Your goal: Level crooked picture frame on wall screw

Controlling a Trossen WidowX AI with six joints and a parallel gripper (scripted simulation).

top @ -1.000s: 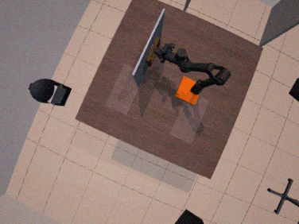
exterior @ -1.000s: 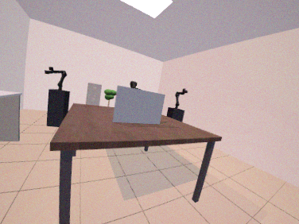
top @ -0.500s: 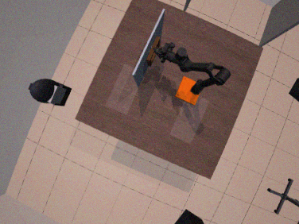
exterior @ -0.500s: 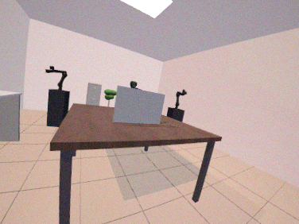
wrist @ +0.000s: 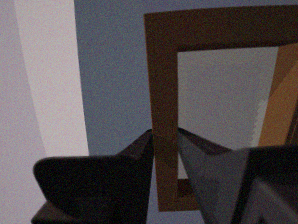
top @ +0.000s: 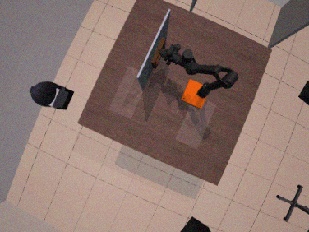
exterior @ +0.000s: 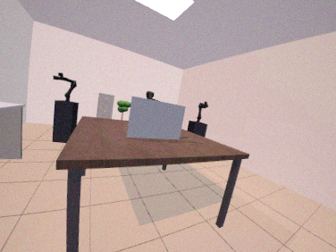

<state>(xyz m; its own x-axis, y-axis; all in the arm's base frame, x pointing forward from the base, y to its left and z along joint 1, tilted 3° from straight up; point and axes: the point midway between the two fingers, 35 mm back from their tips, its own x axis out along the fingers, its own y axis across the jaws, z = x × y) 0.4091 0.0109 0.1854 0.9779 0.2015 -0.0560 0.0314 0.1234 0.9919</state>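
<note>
The brown picture frame lies 5 cm below my gripper tip, 1 cm to the right of it and 1 cm ahead of it. Round my gripper tip: wall panel 7 cm below, 2 cm ahead, 1 cm to the left.
</note>
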